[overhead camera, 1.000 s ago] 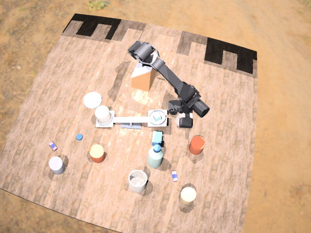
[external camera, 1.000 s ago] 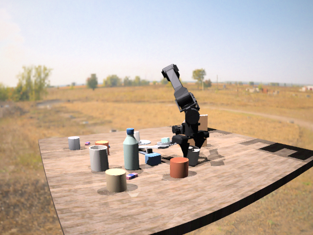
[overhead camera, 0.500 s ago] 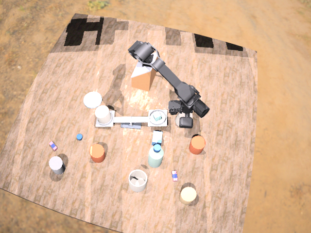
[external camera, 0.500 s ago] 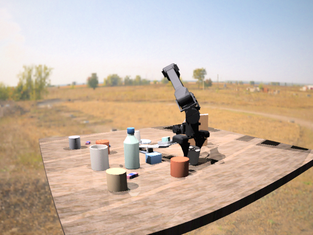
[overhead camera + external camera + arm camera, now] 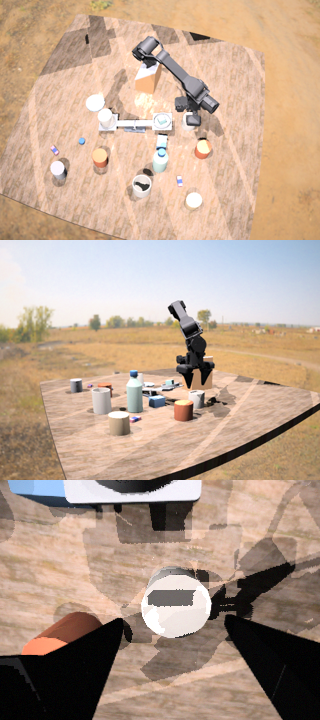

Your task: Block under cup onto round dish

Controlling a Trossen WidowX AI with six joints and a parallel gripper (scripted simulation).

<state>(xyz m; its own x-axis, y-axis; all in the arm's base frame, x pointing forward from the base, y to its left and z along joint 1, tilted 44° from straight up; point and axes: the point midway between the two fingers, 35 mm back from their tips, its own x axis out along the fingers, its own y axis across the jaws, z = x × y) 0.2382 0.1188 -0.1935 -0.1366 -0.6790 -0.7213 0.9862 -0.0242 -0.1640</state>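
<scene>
Right now the round pale dish is 50 mm behind my gripper tip, 480 mm to the right of it and 90 mm below it. The rest, counted from my gripper tip: blue box (120 mm ahead, 110 mm to the right, 70 mm below).
</scene>
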